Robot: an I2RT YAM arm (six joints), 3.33 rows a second.
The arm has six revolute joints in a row. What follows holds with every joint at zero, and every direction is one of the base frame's.
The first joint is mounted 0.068 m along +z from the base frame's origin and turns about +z.
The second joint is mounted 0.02 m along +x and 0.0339 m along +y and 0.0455 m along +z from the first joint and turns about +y.
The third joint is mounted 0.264 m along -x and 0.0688 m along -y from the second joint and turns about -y.
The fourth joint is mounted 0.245 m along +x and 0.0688 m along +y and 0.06 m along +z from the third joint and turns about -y.
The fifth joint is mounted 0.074 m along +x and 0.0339 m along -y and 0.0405 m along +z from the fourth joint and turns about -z.
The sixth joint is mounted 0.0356 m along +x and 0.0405 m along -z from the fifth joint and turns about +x.
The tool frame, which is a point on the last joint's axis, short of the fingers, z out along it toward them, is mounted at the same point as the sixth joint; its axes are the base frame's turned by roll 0, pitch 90 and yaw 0 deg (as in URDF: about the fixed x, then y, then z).
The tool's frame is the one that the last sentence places.
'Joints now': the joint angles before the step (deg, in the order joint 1, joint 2, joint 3, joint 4, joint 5, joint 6). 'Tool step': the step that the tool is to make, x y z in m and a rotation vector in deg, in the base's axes. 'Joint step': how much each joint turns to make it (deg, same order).
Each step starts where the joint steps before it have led.
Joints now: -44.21, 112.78, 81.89, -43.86, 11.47, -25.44
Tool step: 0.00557, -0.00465, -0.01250, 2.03, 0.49, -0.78
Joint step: 0.00, 3.02, 1.65, -0.60, -0.89, 1.05
